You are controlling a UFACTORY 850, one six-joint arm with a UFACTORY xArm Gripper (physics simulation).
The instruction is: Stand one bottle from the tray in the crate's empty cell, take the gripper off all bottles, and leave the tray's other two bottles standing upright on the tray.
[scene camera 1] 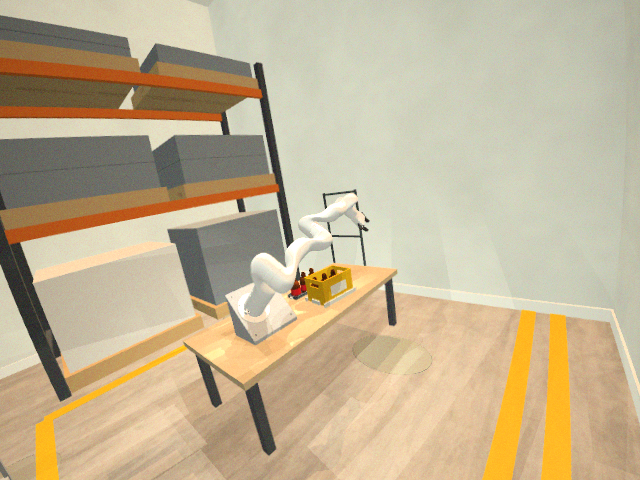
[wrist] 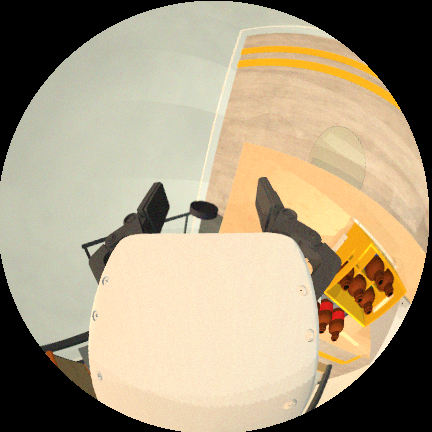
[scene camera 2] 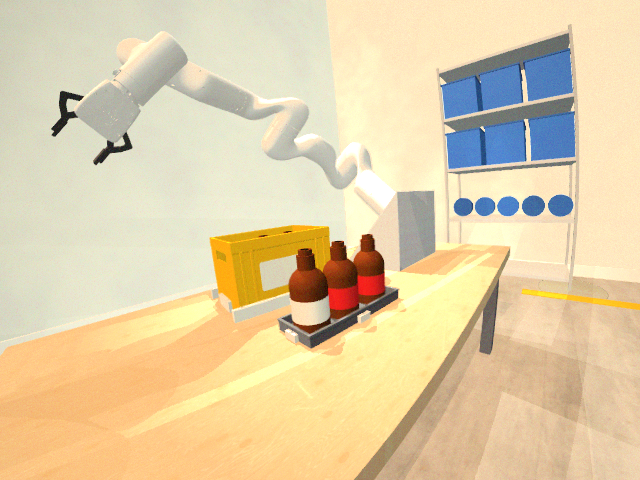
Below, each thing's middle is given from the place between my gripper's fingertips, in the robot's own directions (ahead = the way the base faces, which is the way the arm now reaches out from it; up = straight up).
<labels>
The white-labelled brown bottle [scene camera 2: 308,288] lies 29 cm behind my hand, 38 cm to the left of it and 33 cm below it. From my hand the other things lie so: white strip [scene camera 2: 253,310] (37 cm behind, 26 cm to the left, 40 cm below).
</labels>
